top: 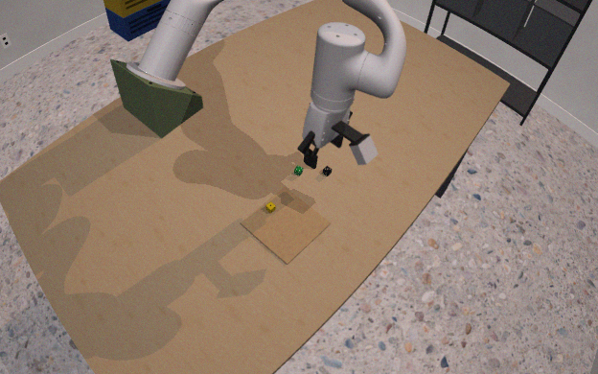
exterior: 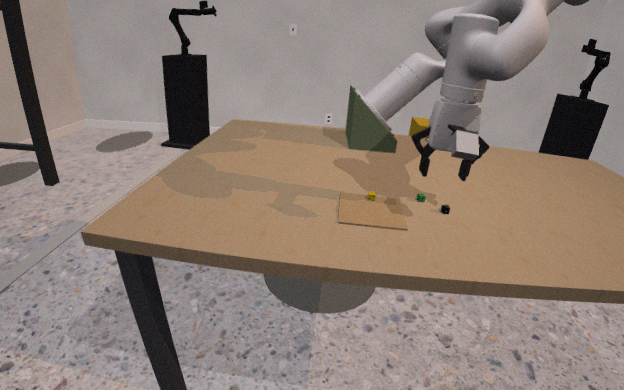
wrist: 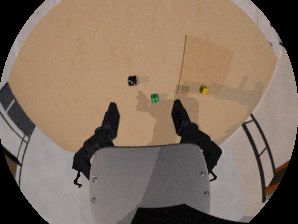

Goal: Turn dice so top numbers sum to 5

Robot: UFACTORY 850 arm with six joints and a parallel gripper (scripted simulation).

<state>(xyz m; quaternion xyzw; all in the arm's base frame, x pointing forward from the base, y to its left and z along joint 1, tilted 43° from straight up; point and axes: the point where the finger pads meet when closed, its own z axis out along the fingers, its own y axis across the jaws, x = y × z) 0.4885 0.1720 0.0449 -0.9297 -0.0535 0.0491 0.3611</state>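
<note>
My gripper is now 2 cm to the right of the black die and 9 cm above it. Round my hand: green die 4 cm behind, 3 cm to the right, 9 cm below; tan mat 4 cm ahead, 15 cm to the right, 9 cm below; yellow die 1 cm behind, 15 cm to the right, 8 cm below.
</note>
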